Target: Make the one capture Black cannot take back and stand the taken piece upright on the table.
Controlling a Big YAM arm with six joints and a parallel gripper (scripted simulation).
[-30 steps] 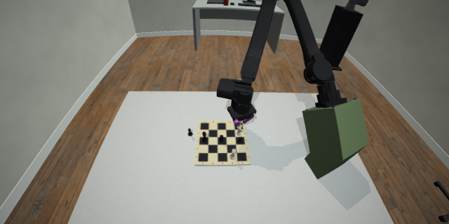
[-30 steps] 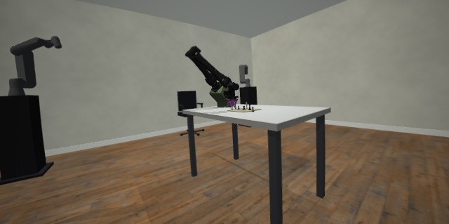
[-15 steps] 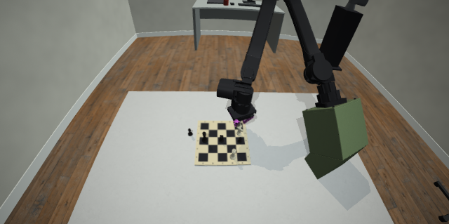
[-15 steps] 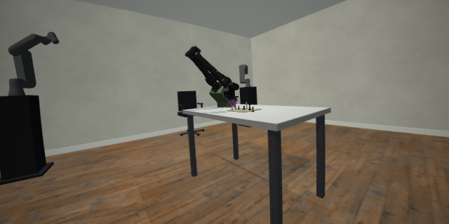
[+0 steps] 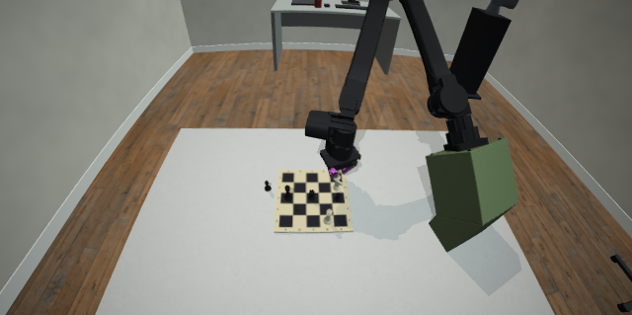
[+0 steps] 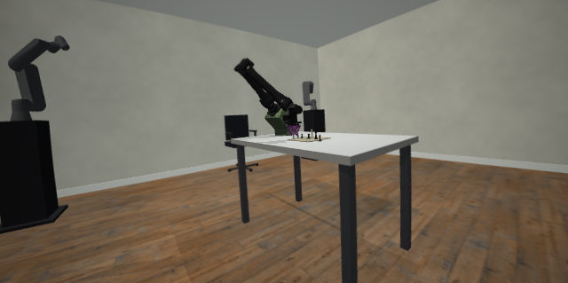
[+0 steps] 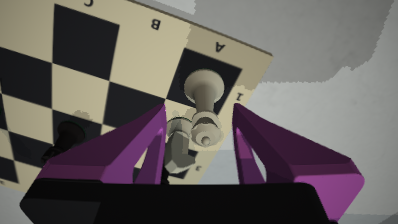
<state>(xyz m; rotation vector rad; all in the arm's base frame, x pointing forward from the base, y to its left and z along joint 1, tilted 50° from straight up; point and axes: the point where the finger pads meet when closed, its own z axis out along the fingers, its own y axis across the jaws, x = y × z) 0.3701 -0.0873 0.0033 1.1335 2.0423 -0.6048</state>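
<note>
My gripper is now 10 mm to the left of the white chess piece and 10 mm above it. Also, from my hand: white piece (30 mm ahead, 150 mm to the left); chessboard (70 mm ahead, 70 mm to the left, 30 mm below); black pawn (80 mm ahead, 70 mm to the left, 20 mm below).
</note>
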